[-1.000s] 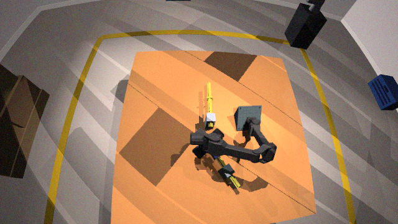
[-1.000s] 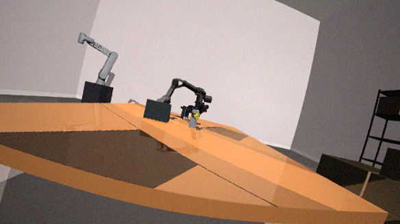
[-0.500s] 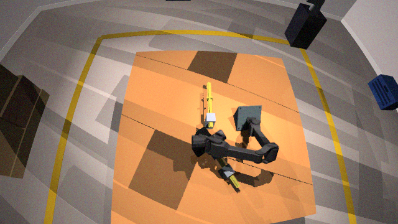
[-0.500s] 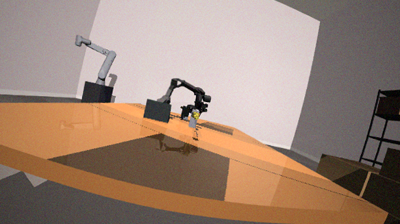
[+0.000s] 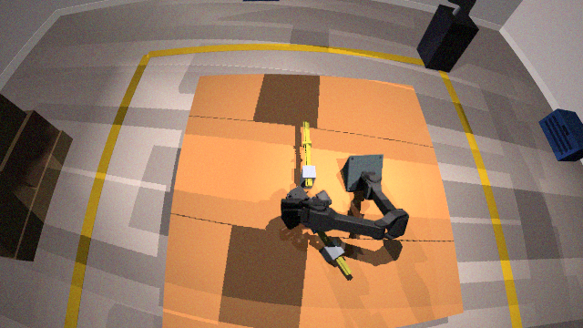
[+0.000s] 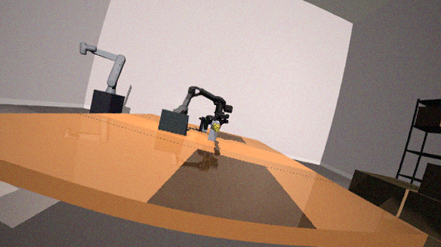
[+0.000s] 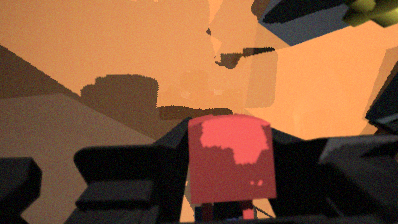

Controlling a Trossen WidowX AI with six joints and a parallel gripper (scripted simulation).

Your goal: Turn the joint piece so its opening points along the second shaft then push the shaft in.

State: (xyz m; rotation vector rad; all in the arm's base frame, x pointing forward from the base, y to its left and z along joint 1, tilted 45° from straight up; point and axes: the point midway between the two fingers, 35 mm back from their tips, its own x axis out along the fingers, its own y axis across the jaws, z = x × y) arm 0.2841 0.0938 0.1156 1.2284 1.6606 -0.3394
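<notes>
My gripper tip is 40 mm below the joint piece, 10 mm to the right of it and 10 mm past it.
</notes>
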